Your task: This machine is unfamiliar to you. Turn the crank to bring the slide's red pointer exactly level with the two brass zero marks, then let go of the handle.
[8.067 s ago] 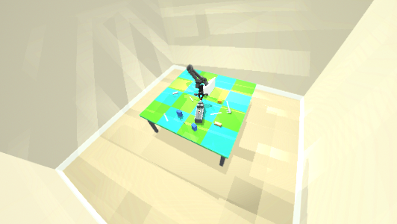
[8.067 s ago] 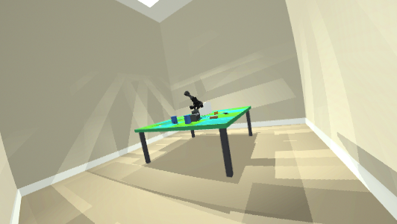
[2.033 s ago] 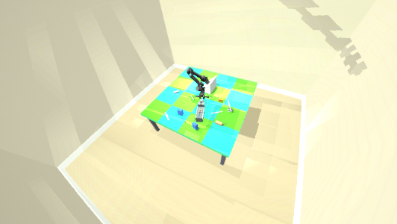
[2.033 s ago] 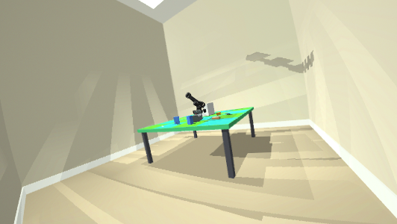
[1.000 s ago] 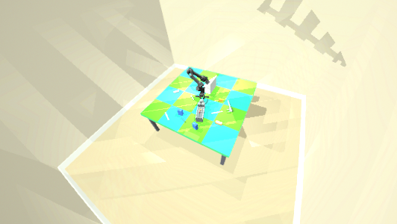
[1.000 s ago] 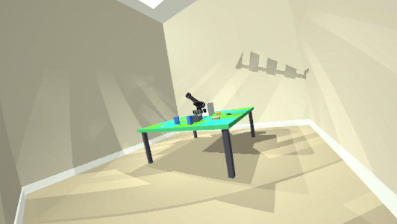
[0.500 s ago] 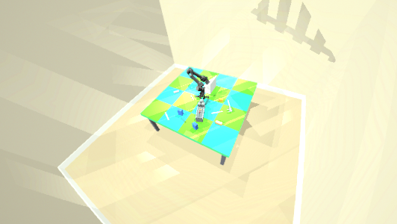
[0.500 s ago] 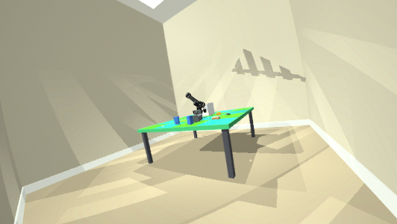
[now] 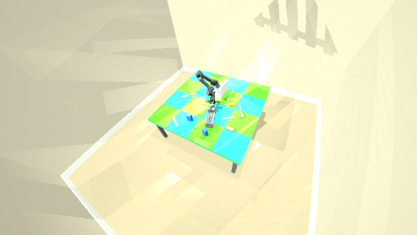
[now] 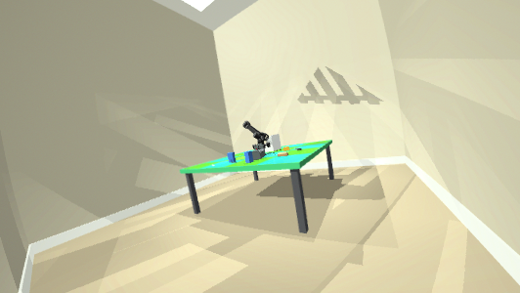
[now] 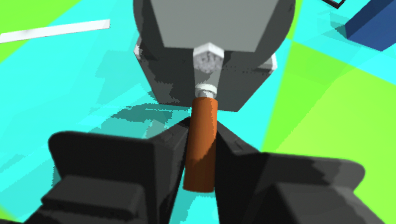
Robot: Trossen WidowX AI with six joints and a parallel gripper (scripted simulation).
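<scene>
The crank handle lies 20 mm behind my gripper tip, 10 mm to the right of it and 20 mm above it. Also, from my gripper tip: red pointer 180 mm ahead, 80 mm to the left, 50 mm above; orange piece 170 mm behind, 210 mm to the left, 20 mm below; black L-shaped key 330 mm ahead, 100 mm to the right, 20 mm below.
</scene>
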